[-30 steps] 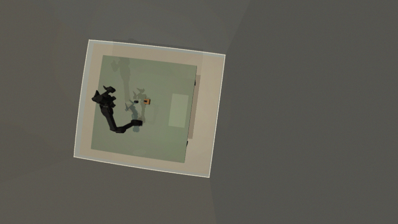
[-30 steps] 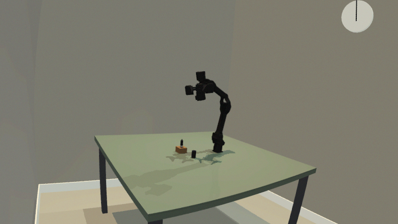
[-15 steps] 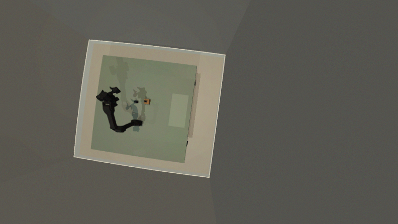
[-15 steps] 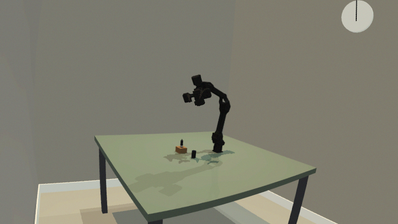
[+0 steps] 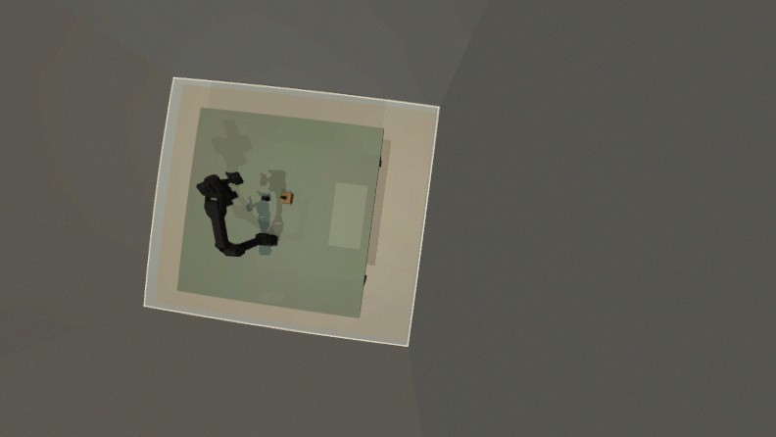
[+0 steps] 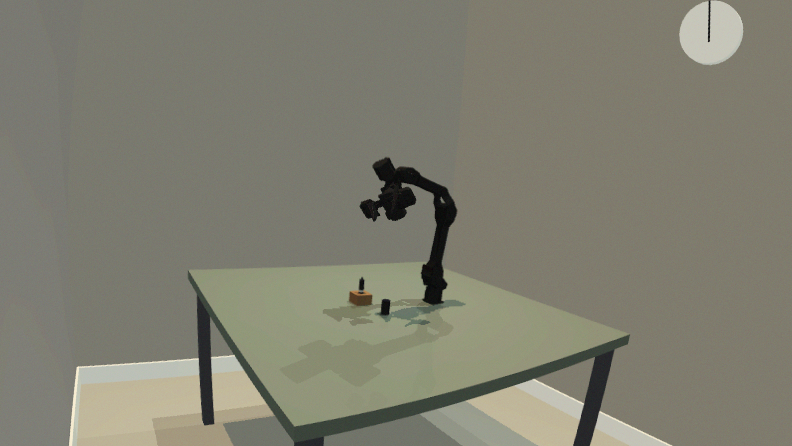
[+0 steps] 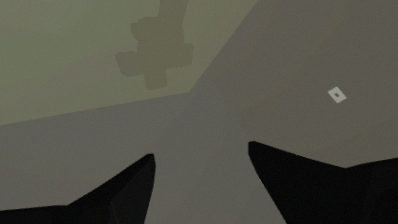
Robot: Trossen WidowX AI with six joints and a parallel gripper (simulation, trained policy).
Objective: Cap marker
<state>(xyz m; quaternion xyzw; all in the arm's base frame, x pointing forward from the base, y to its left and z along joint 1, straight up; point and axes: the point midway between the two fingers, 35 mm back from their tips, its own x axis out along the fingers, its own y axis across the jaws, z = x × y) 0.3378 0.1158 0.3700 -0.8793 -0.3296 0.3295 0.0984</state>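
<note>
The black cap lies 80 mm behind my gripper tip, 70 mm to the right of it and 330 mm below it. From my gripper tip the other things lie so: orange holder block (60 mm behind, 210 mm to the right, 330 mm below).
</note>
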